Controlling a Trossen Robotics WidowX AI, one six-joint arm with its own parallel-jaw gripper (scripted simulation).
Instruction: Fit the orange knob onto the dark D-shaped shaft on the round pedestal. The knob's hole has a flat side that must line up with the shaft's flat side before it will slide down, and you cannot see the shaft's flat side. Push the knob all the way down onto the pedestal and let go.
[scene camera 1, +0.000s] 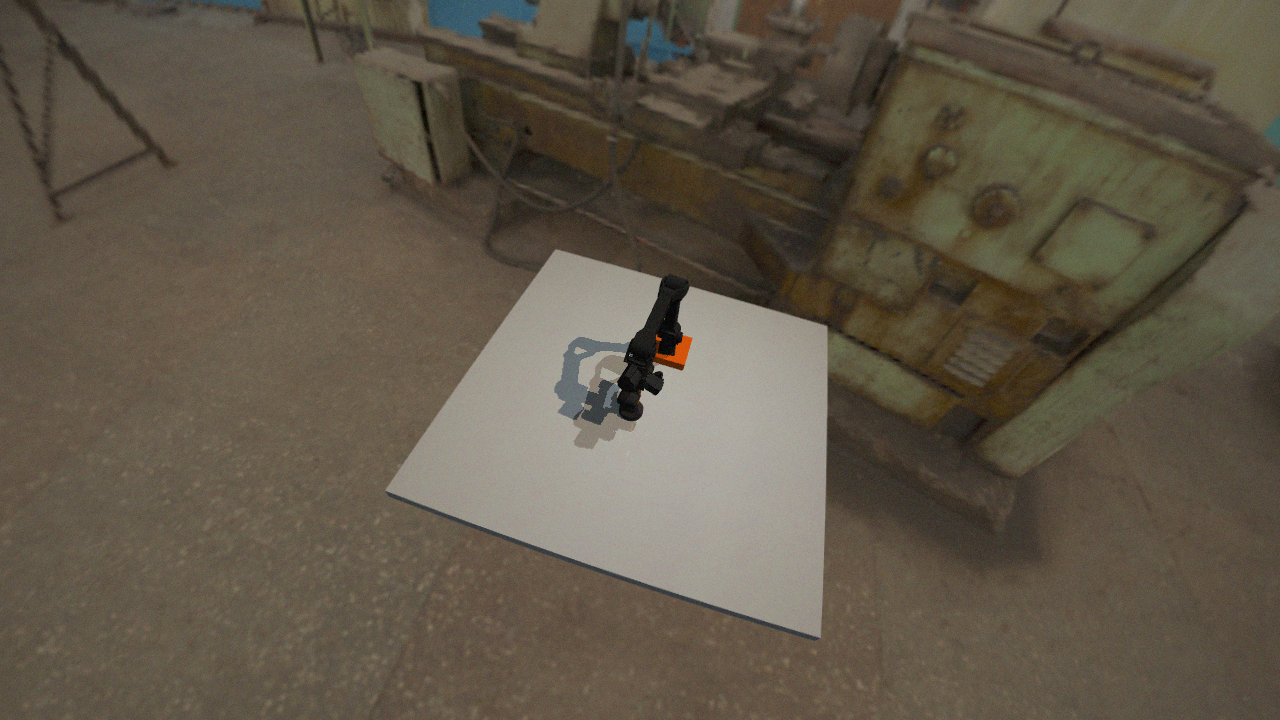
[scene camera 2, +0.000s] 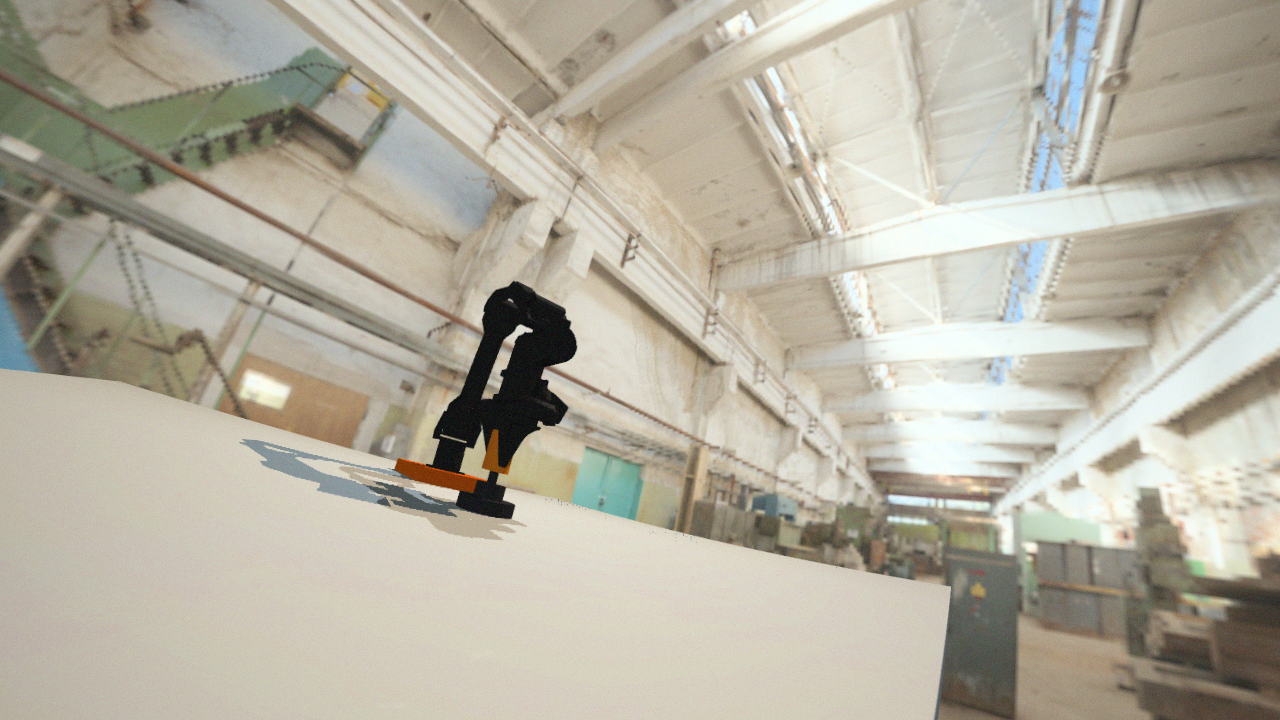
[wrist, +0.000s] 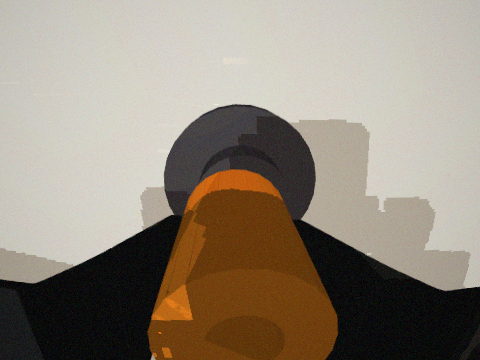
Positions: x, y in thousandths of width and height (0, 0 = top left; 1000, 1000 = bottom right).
The gripper (scene camera 2: 388, 647) carries an orange knob (wrist: 499, 762). Also in view: a dark round pedestal (scene camera 2: 381, 694).
The gripper shows as well in scene camera 1 (scene camera 1: 495, 553) and in the wrist view (wrist: 493, 635).
